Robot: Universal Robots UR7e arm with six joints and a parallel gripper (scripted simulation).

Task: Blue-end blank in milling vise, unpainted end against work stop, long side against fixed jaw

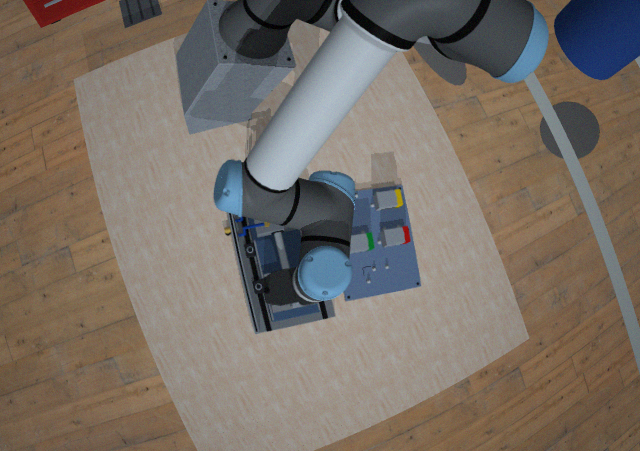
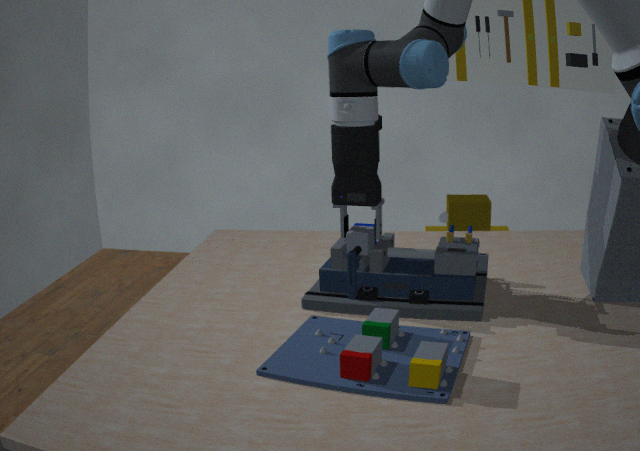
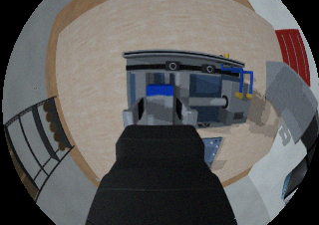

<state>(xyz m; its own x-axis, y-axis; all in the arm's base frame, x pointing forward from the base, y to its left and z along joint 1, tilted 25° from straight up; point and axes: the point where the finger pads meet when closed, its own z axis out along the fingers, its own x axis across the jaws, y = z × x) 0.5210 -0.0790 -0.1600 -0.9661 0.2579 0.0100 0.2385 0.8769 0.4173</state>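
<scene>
Now: hand 30 mm short of the fixed jaw, 10 mm to the left of it and 40 mm above it. The rest, counted from my hand: milling vise 70 mm behind, 20 mm to the left, 80 mm below; blue plate 20 mm behind, 240 mm to the left, 120 mm below; green-ended blank 30 mm behind, 200 mm to the left, 90 mm below.
</scene>
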